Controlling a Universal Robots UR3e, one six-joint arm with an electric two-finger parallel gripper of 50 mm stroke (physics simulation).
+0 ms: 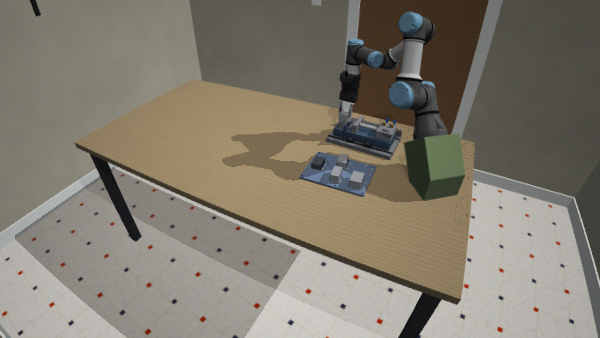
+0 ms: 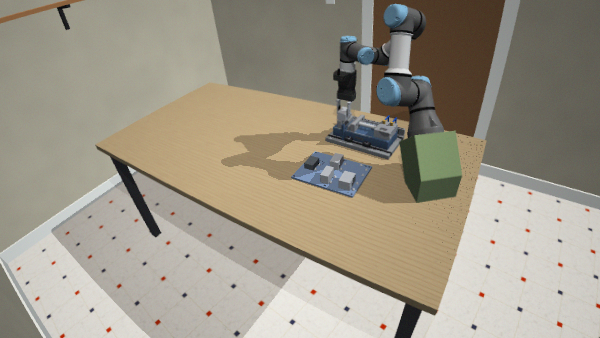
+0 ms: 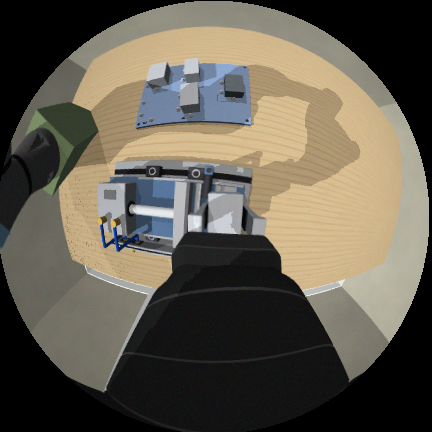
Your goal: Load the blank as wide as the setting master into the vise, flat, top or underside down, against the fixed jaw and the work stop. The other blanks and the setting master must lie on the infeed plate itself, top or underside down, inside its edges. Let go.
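Frame: origin at the arm's base, x right, y up, z back, level; metres.
Seen in the pictures: gripper, fingertip midpoint: (image 1: 344, 115) (image 2: 343, 114) (image 3: 224, 212); arm's base at its link origin: (image 1: 430, 138) (image 2: 426, 136) (image 3: 39, 156).
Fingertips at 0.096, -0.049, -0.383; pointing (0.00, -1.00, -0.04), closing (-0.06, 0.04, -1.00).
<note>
Pixels of each thing's top centre, then the offset from my fingertips to it, as dx, dy, dz. Level surfaces: height alone.
- light grey blank at its top centre: (image 3: 225, 220) (image 2: 343, 109) (image 1: 345, 111) +0.005, +0.017, -0.001
- vise at its top centre: (image 3: 156, 218) (image 2: 365, 120) (image 1: 366, 121) +0.023, -0.017, +0.096
- blue infeed plate at its top centre: (image 3: 192, 87) (image 2: 332, 171) (image 1: 339, 171) -0.256, -0.108, +0.087
- dark grey block at its top centre: (image 3: 233, 82) (image 2: 311, 160) (image 1: 318, 160) -0.261, -0.083, -0.002
- table at its surface level: dy -0.116
My gripper (image 1: 345, 112) (image 2: 343, 111) (image 3: 224, 212) is shut on a light grey blank (image 3: 225, 210), held over the jaw end of the vise, at the end away from the blue hoses. The vise (image 1: 365, 135) (image 2: 367, 136) (image 3: 155, 200) has a blue body. Whether the held blank touches the jaws or the bed is hidden. The blue infeed plate (image 1: 320, 181) (image 2: 312, 180) (image 3: 165, 112) bears three light grey blocks, one (image 1: 356, 179) (image 2: 347, 180) (image 3: 158, 74), another (image 1: 342, 160) (image 2: 336, 161) (image 3: 190, 97), a third (image 1: 336, 174) (image 2: 327, 174) (image 3: 192, 70), and a dark grey block (image 1: 318, 162) (image 2: 311, 162) (image 3: 234, 86).
A large green block (image 1: 440, 167) (image 2: 435, 167) (image 3: 75, 130) is at the right of the table (image 1: 200, 150) (image 2: 200, 155) (image 3: 310, 230), near the arm's base. Blue hoses (image 3: 117, 242) with brass fittings rise from the vise's far end. A door is behind the arm.
</note>
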